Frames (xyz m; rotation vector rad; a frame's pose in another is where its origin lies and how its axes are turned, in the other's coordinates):
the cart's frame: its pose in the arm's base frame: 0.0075 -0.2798 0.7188 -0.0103 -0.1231 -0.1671
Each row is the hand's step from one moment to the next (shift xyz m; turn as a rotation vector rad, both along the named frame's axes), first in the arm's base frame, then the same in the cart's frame.
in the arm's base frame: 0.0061 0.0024 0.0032 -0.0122 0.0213 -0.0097
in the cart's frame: 0.0060 0.0034 0.0025 -0.0167 0.0190 -0.0077
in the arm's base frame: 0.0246 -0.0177 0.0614 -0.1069 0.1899 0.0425
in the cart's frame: 0.0346 -0.0134 0.0576 -0.1308 0.1694 0.0590
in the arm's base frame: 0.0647 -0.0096 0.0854 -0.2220 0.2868 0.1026
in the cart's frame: 0.0754 0.0013 0.0767 -0.2520 0.2458 0.1346
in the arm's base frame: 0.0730 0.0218 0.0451 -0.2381 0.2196 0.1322
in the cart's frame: 0.0734 0.0337 0.0363 -0.2530 0.1769 0.1646
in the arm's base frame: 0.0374 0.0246 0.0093 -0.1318 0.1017 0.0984
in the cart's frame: 0.0337 0.0305 0.0052 -0.1337 0.0783 0.1157
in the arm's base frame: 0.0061 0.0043 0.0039 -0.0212 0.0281 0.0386
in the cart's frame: 0.0057 0.0053 0.0032 -0.0206 0.0242 0.0415
